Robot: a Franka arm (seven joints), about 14 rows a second.
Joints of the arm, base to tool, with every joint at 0 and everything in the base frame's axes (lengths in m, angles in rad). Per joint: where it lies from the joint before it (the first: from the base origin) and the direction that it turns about. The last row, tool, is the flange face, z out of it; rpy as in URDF.
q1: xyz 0 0 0.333 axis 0 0 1
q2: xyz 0 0 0 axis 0 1 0
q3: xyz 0 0 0.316 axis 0 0 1
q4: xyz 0.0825 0 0 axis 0 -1 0
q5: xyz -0.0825 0 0.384 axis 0 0 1
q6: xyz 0 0 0 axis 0 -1 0
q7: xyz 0.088 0 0 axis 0 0 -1
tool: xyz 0 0 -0.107 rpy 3.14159 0 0
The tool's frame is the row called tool.
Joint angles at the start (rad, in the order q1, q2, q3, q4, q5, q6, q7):
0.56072 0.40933 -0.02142 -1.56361 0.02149 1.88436 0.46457
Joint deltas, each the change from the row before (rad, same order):
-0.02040 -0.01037 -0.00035 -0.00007 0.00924 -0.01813 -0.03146
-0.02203 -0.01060 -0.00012 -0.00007 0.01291 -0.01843 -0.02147
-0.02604 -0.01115 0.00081 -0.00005 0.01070 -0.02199 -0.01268
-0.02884 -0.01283 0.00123 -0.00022 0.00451 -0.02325 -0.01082
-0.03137 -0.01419 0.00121 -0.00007 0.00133 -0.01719 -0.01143
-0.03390 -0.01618 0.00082 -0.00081 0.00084 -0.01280 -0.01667
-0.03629 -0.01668 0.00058 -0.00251 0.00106 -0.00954 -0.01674
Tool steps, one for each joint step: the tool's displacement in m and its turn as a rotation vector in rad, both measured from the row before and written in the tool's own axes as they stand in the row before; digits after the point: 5 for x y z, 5 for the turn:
0.00287 0.01305 -0.00533 0.00655 -0.01149 -0.00823
0.00257 0.01365 -0.00555 0.01058 -0.01279 0.00389
0.00263 0.01580 -0.00580 0.00872 -0.01459 0.01476
0.00266 0.01776 -0.00686 0.00431 -0.01199 0.01705
0.00336 0.01929 -0.00841 0.00497 -0.00375 0.01801
0.00364 0.02100 -0.00974 0.00693 0.00185 0.01543
0.00379 0.02254 -0.00957 0.00797 0.00398 0.01806

